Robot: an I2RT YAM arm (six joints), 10 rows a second.
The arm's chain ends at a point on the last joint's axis. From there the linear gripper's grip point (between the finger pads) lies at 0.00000 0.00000 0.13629 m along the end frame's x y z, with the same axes.
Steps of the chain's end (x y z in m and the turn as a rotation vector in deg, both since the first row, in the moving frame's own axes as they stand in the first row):
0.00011, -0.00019, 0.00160, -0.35, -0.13, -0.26
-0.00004, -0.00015, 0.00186, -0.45, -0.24, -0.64
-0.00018, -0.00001, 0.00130, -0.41, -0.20, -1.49
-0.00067, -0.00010, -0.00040, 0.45, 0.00, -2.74
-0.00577, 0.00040, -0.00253, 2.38, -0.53, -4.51
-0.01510, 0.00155, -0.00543, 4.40, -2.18, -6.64
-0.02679, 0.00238, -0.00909, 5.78, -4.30, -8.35
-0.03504, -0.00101, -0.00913, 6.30, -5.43, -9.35
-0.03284, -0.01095, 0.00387, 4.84, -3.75, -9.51
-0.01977, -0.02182, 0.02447, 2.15, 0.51, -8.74
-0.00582, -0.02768, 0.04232, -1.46, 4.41, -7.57
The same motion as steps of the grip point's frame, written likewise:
-0.00020, 0.00064, 0.00160, -0.35, -0.13, -0.26
-0.00060, 0.00092, 0.00185, -0.45, -0.24, -0.64
-0.00064, 0.00097, 0.00130, -0.41, -0.20, -1.49
-0.00070, -0.00117, -0.00040, 0.45, 0.00, -2.74
-0.00725, -0.00520, -0.00265, 2.38, -0.53, -4.51
-0.02087, -0.00858, -0.00593, 4.40, -2.18, -6.64
-0.03795, -0.01054, -0.01016, 5.78, -4.30, -8.35
-0.04907, -0.01483, -0.01056, 6.30, -5.43, -9.35
-0.04265, -0.02165, 0.00309, 4.84, -3.75, -9.51
-0.01895, -0.02701, 0.02437, 2.15, 0.51, -8.74
0.00486, -0.02491, 0.04187, -1.46, 4.41, -7.57

